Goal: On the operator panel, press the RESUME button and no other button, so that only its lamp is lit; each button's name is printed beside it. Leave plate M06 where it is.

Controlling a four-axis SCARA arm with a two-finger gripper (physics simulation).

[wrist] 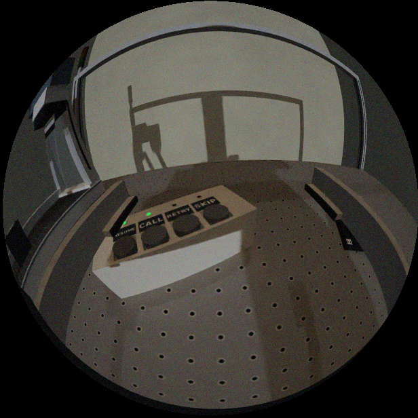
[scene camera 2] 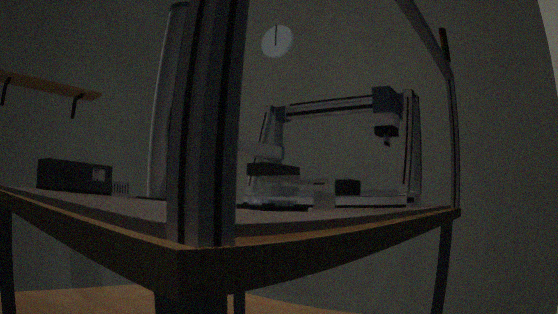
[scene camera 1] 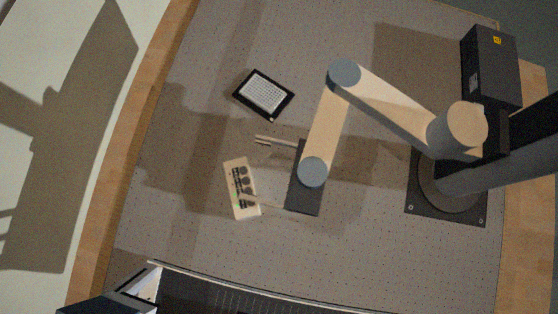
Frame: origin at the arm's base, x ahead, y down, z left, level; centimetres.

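Where they show: gripper, between the fingertips: [scene camera 2: 314, 180] [scene camera 1: 247, 166]; arm's base, origin of its link: [scene camera 1: 448, 175].
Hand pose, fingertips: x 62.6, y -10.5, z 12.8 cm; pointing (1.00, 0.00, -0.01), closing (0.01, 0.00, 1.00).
Observation:
Things, the pixels of their centre, and the offset from my fingertips. "pt": a spot on its surface instead.
- pale operator panel, a spot on its surface: [scene camera 1: 247, 215] pt dz +12.5, dx -2.6, dy +4.0 cm
- white plate, middle of its body: [scene camera 2: 270, 202] [scene camera 1: 262, 92] dz -25.2, dx +2.4, dy +7.4 cm
- black box, a spot on its surface: [scene camera 2: 72, 176] pt dz -56.6, dx -66.0, dy +3.4 cm
- large upright post, a spot on its surface: [scene camera 2: 202, 125] pt dz -85.2, dx +41.8, dy +1.7 cm
The pale operator panel [scene camera 1: 247, 215] [wrist: 235, 202] lies on the perforated table top. In the wrist view its buttons read RESUME [wrist: 124, 248], CALL [wrist: 154, 236], RETRY [wrist: 186, 223] and SKIP [wrist: 216, 213]. The RESUME lamp [wrist: 124, 223] and the CALL lamp [wrist: 148, 214] glow green; the other two lamps are dark. My gripper [scene camera 1: 248, 168] [wrist: 222, 179] is open and empty, raised above the table. One finger reaches over the panel's RESUME and CALL end and partly covers the RESUME label; the other is off beyond the SKIP end. A white plate [scene camera 1: 262, 91] sits in a black holder; its label is unreadable.
A dark conveyor [scene camera 1: 200, 290] with a pale rail runs along the lower edge in scene camera 1. A black box [scene camera 1: 490, 65] [scene camera 2: 72, 176] stands near the arm's base plate [scene camera 1: 425, 212]. A large upright post [scene camera 2: 202, 125] stands at the near table corner in scene camera 2.

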